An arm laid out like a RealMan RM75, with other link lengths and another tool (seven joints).
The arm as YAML. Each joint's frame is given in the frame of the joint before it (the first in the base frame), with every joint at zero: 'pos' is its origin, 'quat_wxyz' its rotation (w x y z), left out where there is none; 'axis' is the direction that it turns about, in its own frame. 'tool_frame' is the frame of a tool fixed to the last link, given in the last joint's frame.
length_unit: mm
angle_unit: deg
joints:
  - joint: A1
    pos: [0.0, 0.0, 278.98]
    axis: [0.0, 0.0, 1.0]
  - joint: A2
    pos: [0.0, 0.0, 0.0]
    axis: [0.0, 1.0, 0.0]
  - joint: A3
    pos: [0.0, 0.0, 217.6]
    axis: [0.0, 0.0, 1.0]
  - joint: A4
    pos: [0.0, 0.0, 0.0]
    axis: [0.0, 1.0, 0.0]
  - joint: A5
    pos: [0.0, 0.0, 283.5]
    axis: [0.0, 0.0, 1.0]
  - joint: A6
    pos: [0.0, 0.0, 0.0]
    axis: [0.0, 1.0, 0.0]
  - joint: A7
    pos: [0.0, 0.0, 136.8]
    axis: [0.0, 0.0, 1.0]
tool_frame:
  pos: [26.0, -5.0, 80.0]
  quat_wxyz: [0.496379, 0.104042, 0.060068, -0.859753]
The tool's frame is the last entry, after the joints.
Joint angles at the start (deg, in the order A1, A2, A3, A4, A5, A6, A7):
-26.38 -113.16 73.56 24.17 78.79 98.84 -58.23
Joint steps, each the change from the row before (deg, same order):
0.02 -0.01 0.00 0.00 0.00 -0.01 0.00
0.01 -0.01 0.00 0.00 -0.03 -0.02 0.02
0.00 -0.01 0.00 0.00 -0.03 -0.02 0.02
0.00 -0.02 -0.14 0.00 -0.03 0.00 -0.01
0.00 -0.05 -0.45 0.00 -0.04 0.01 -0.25
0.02 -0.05 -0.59 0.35 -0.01 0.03 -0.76
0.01 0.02 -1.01 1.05 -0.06 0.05 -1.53
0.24 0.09 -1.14 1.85 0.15 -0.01 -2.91
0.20 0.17 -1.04 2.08 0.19 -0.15 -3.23
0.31 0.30 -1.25 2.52 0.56 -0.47 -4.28
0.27 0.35 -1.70 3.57 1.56 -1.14 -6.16
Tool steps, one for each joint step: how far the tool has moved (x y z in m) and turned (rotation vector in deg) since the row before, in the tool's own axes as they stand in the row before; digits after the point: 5 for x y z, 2 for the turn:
0.00002 -0.00013 -0.00001 -0.01 0.01 -0.02
0.00004 0.00003 0.00003 -0.04 0.02 0.00
0.00003 0.00009 0.00007 -0.04 0.01 0.01
0.00018 0.00059 -0.00016 -0.16 0.05 -0.02
0.00067 0.00174 -0.00056 -0.41 0.14 -0.27
0.00068 0.00357 -0.00063 -0.42 0.12 -0.44
0.00101 0.00853 -0.00140 -0.70 0.18 -0.46
0.00142 0.01073 -0.00237 -0.35 0.34 -1.14
0.00137 0.01162 -0.00239 -0.14 0.45 -1.14
0.00288 0.01293 -0.00365 0.21 1.02 -1.73
0.00477 0.01650 -0.00378 0.90 2.02 -2.43

